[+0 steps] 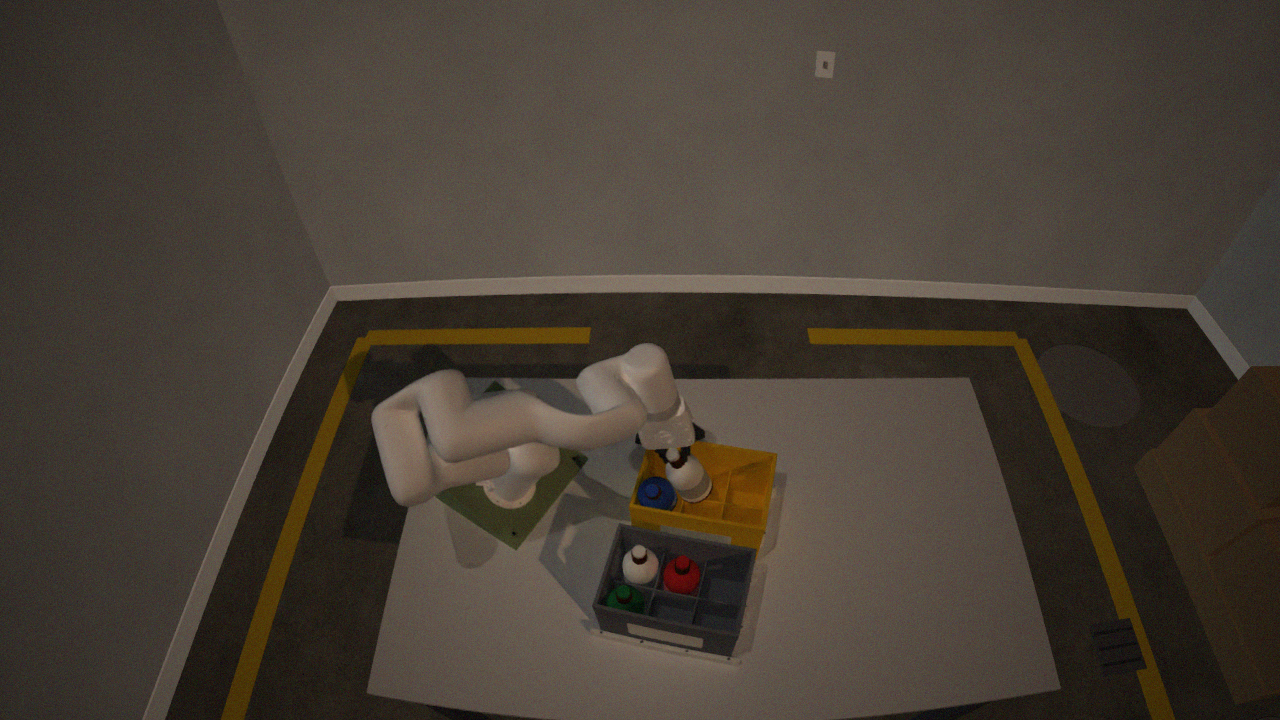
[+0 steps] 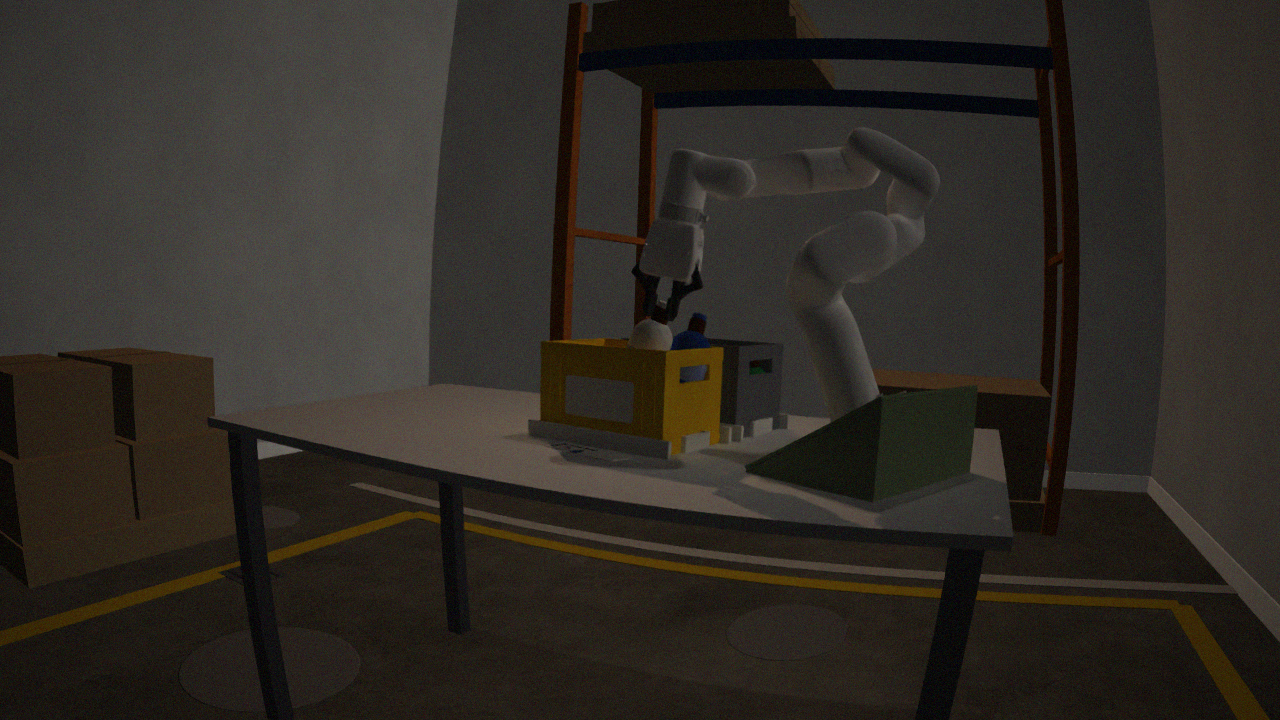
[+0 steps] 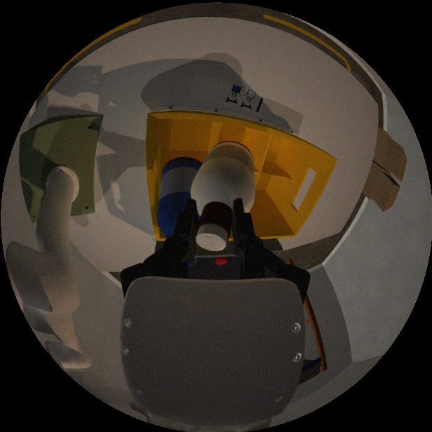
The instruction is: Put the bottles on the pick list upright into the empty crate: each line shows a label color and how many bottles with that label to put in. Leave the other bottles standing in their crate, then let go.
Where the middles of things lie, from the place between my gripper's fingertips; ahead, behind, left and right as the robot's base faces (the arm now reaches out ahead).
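My hand is 7 cm above the blue bottle [image 2: 693, 338], 5 cm past it and 4 cm to the left of it. Counting from my hand again, I find the red bottle [image 1: 681, 575] 14 cm below, 20 cm to the right and 3 cm behind. The green bottle [image 1: 628, 598] is 14 cm below my hand as well, though 24 cm to the right of it and 15 cm behind it.
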